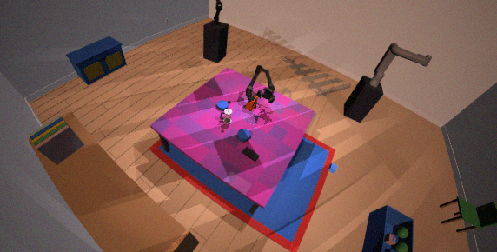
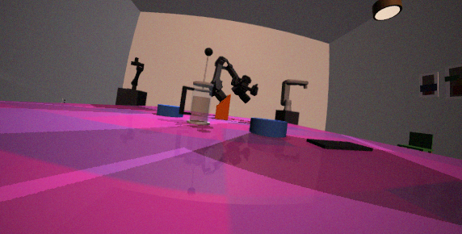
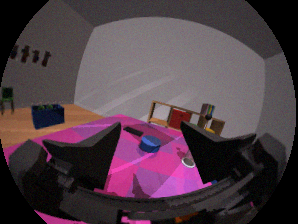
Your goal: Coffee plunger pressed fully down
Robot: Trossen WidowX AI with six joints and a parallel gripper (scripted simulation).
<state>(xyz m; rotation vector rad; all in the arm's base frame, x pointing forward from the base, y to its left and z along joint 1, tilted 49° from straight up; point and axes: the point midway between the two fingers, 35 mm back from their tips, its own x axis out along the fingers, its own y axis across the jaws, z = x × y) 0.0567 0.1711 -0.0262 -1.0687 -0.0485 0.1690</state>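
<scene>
Now: gripper tip 29 cm to the left of the coffee press, 23 cm short of it and 11 cm above it. The rest, counted from my gripper tip: flat black slab: 47 cm ahead, 24 cm below, 9 cm to the left.
</scene>
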